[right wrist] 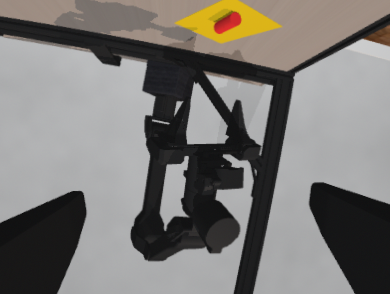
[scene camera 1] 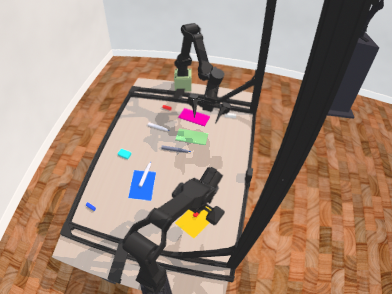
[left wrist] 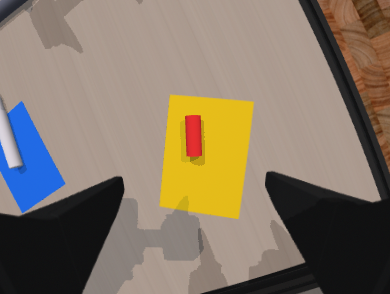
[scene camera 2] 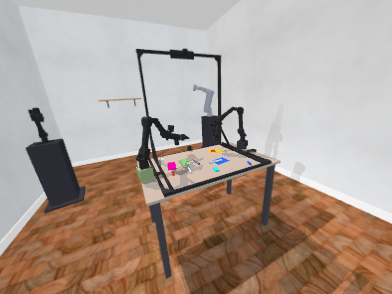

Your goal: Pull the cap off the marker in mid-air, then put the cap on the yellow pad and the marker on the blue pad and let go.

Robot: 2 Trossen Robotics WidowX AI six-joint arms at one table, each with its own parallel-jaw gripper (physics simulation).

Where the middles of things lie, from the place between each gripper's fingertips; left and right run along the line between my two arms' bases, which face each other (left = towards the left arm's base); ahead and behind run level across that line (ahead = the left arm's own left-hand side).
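There's a yellow pad (left wrist: 212,184) sitting 120 mm below my left hand.
As for my right gripper, it's 1 cm short of that pad, 22 cm above it and 35 cm to the right of it.
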